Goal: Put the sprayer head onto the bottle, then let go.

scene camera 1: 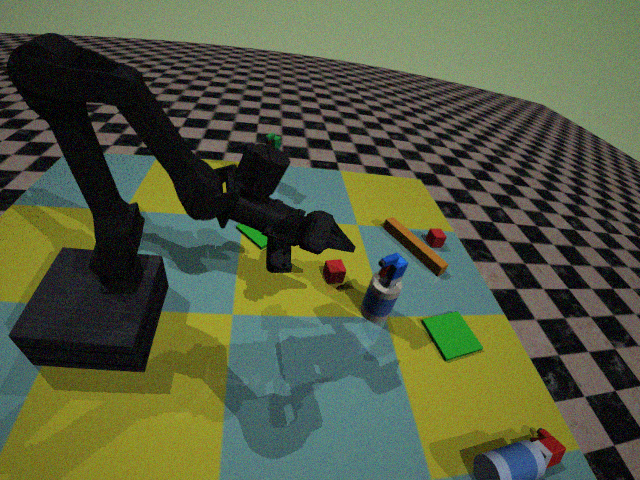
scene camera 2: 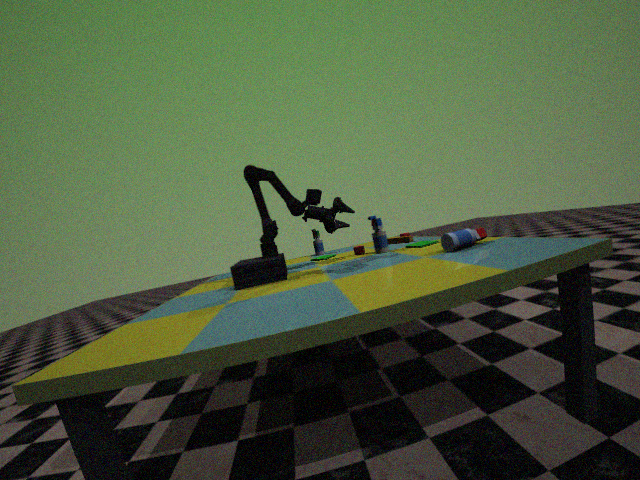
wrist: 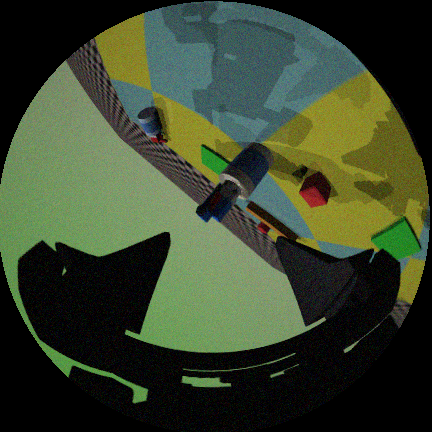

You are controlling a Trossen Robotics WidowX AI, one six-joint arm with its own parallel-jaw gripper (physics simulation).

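Seen in the pictures: gripper, fingertip midpoint: [scene camera 1: 342, 247] [scene camera 2: 352, 219] [wrist: 225, 240]; arm's base, link origin: [scene camera 1: 121, 279] [scene camera 2: 269, 256].
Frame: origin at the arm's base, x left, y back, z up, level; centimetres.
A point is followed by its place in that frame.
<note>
A blue sprayer head [scene camera 1: 396, 264] @(y -49.8, x -4.3, z 6.7 cm) [scene camera 2: 378, 223] @(y -50.2, x -5.0, z 4.4 cm) [wrist: 223, 210] @(y -48.8, x -1.9, z 5.1 cm) with a small red part stands on top of the upright bottle [scene camera 1: 380, 300] @(y -48.6, x -5.8, z -1.8 cm) [scene camera 2: 379, 240] @(y -48.7, x -5.8, z -3.2 cm) [wrist: 254, 165] @(y -47.1, x -2.8, z -3.7 cm), which has a white collar and a blue label. Whether the head is fully seated cannot be told. My gripper [scene camera 2: 351, 218] @(y -39.4, x -1.5, z 8.7 cm) [wrist: 225, 240] @(y -39.4, x -1.5, z 8.7 cm) is open and empty, with its fingers roughly one above the other in the scene camera 2 view. It hangs above the table, on the arm's side of the bottle and apart from it. The head appears beyond the fingertips in the wrist view.
A red-headed bottle [scene camera 1: 516, 459] @(y -61.3, x -38.7, z -2.8 cm) [scene camera 2: 457, 239] @(y -58.8, x -42.1, z -5.0 cm) [wrist: 150, 120] @(y -59.0, x -36.0, z -5.0 cm) lies on its side. A green-headed bottle [scene camera 1: 273, 140] @(y -31.5, x 47.7, z 6.4 cm) [scene camera 2: 317, 245] @(y -30.5, x 46.7, z -2.6 cm) stands behind the arm. A red cube [scene camera 1: 334, 271] @(y -42.3, x 5.6, z -5.1 cm) [wrist: 315, 190] @(y -41.5, x 6.1, z -5.0 cm), a second red cube [scene camera 1: 435, 237] @(y -75.1, x 17.5, z -5.3 cm), an orange bar [scene camera 1: 415, 246] @(y -67.7, x 14.9, z -6.3 cm) and a green tile [scene camera 1: 452, 334] @(y -65.8, x -11.9, z -8.0 cm) lie around the upright bottle.
</note>
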